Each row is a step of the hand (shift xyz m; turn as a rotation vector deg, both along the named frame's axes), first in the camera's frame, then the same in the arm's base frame.
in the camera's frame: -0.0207 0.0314 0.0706 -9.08 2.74 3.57
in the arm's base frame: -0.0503 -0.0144 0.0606 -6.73 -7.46 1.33
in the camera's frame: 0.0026 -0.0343 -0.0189 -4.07 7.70 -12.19
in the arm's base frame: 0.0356 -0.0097 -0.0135 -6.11 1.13 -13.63
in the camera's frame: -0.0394 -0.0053 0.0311 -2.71 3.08 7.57
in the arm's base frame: -0.0168 -0.0416 0.0231 -5.32 -2.10 6.43
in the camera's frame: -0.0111 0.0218 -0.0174 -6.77 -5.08 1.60
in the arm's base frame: -0.0205 0.0014 -0.0219 1.59 -8.42 0.87
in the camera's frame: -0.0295 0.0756 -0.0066 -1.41 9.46 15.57
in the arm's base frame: -0.0782 0.0061 -0.0218 -12.12 0.73 13.65
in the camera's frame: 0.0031 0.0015 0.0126 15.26 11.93 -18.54
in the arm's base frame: -0.0026 0.0018 0.0127 -1.07 21.08 -16.54
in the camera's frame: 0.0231 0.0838 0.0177 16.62 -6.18 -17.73
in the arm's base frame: -0.0697 0.0537 0.0111 15.57 14.58 -13.18
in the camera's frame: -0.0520 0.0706 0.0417 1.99 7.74 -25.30
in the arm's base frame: -0.0921 -0.0223 0.0213 -1.18 8.25 -25.19
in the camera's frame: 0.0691 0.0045 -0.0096 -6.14 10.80 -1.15
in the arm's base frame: 0.0250 0.0652 0.0037 -11.89 -0.83 -3.70
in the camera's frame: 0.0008 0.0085 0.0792 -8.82 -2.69 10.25
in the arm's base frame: -0.0229 -0.0058 0.0761 -3.07 -10.36 8.57
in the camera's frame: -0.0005 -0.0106 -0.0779 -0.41 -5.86 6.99
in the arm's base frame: 0.0247 0.0050 -0.0745 3.73 -3.72 7.46
